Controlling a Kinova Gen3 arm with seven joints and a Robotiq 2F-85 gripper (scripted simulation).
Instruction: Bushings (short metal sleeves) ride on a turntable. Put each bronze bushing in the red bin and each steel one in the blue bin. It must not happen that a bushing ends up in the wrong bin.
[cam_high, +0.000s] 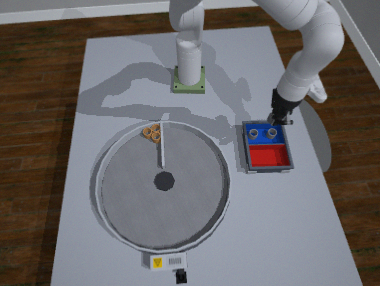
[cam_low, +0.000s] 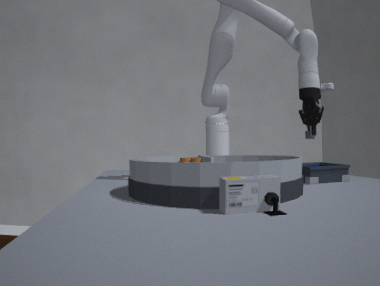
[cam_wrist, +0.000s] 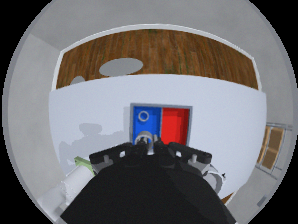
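Now: hand 30 mm short of the bin and 130 mm above it. From my hand the other things lie so: round grey turntable (180 mm ahead, 340 mm to the right, 100 mm below).
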